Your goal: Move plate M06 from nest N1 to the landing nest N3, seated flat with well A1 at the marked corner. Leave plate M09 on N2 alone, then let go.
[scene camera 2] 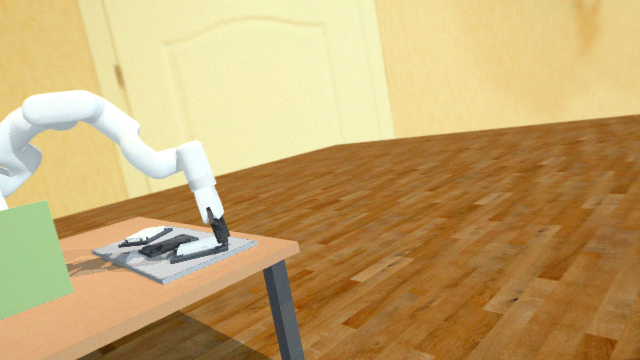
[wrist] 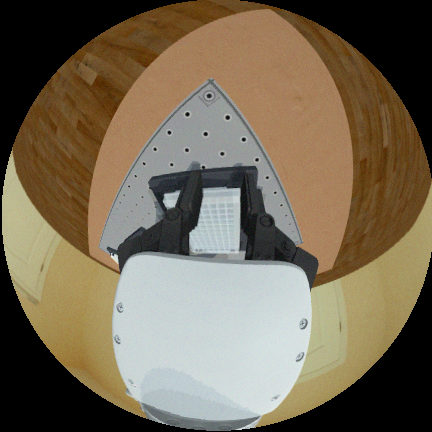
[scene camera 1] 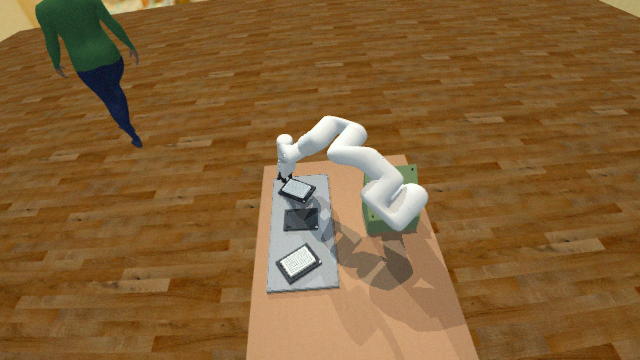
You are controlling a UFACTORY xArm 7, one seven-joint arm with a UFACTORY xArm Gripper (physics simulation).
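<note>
A pale well plate [scene camera 1: 297,188] [scene camera 2: 197,246] [wrist: 220,215] lies in a dark nest [scene camera 1: 304,199] [wrist: 162,181] at the far end of the grey board. My gripper [scene camera 1: 284,178] [scene camera 2: 223,241] [wrist: 221,183] is partly open at this plate's outer end. In the wrist view one finger overlaps the plate's left part and the other is by its right edge; nothing is held. A second dark nest [scene camera 1: 301,220] [scene camera 2: 165,246] in the middle bears no plate. A white plate [scene camera 1: 298,261] [scene camera 2: 146,233] lies in the third nest [scene camera 1: 305,271]. Labels and corner marks are unreadable.
The grey board [scene camera 1: 276,240] [scene camera 2: 162,277] [wrist: 200,122] lies on an orange-brown table [scene camera 1: 300,320] [wrist: 300,125]. A green block [scene camera 1: 375,227] [scene camera 2: 35,260] is by the arm's base. A person in green [scene camera 1: 85,45] is on the floor beyond the table.
</note>
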